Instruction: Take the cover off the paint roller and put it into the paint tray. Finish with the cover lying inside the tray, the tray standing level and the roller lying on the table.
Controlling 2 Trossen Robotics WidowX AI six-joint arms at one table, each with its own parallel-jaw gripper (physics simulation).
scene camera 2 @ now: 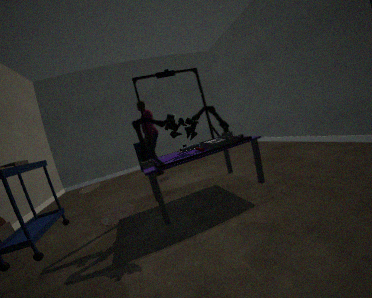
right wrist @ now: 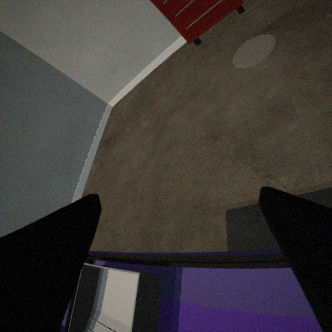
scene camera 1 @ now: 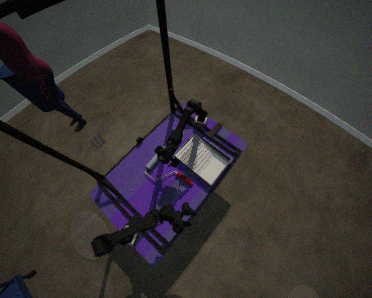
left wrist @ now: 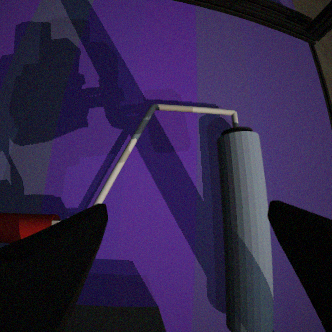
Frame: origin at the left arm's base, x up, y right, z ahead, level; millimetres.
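Where they show: left gripper, fingertip midpoint: [scene camera 2: 188,139] [scene camera 1: 162,163] [left wrist: 187,210]; right gripper, fingertip midpoint: [scene camera 2: 184,129] [right wrist: 179,198] [scene camera 1: 194,219]; left arm's base, origin of the base link: [scene camera 2: 226,132] [scene camera 1: 201,118]; right arm's base, origin of the base link: [scene camera 2: 145,160].
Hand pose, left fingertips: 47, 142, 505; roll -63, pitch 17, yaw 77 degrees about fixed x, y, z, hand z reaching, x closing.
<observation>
Things, the pixels of their top centre, and the offset from my left fingertips, as dx, dy, dz. "spot": a spot on its surface instead. Level surfaces: height alone.
- grey-white roller cover, middle of its top: [left wrist: 259,230] [scene camera 1: 156,156] [scene camera 2: 189,145] -81, +93, -55
- thin wire frame, surface spot: [left wrist: 119,167] spot: -110, -28, +57
- pale paint tray, middle of its top: [scene camera 1: 202,156] [scene camera 2: 217,139] -70, -258, -173
- purple table, its level: dx -135
The grey-white roller cover [scene camera 1: 151,162] [left wrist: 246,210] is on the roller, its end at the bend of the thin wire frame [scene camera 1: 159,179] [left wrist: 119,167]. The red handle [scene camera 1: 184,178] [left wrist: 27,227] [scene camera 2: 201,148] lies toward the tray. The pale paint tray [scene camera 1: 216,170] [right wrist: 120,295] stands on the purple table [scene camera 1: 120,172], beside the roller. My left gripper [left wrist: 187,210] is open and empty above the roller; in its wrist view the cover shows between the fingers, nearer the right one. My right gripper [right wrist: 179,198] [scene camera 1: 192,216] is open and empty above the table's near edge, away from the roller.
A dark gantry frame [scene camera 1: 166,60] [scene camera 2: 199,85] rises from the table's ends. A person [scene camera 1: 30,70] [scene camera 2: 148,125] stands beside the table. A blue cart [scene camera 2: 25,169] and a red cabinet [right wrist: 202,17] stand on the floor away from it.
</observation>
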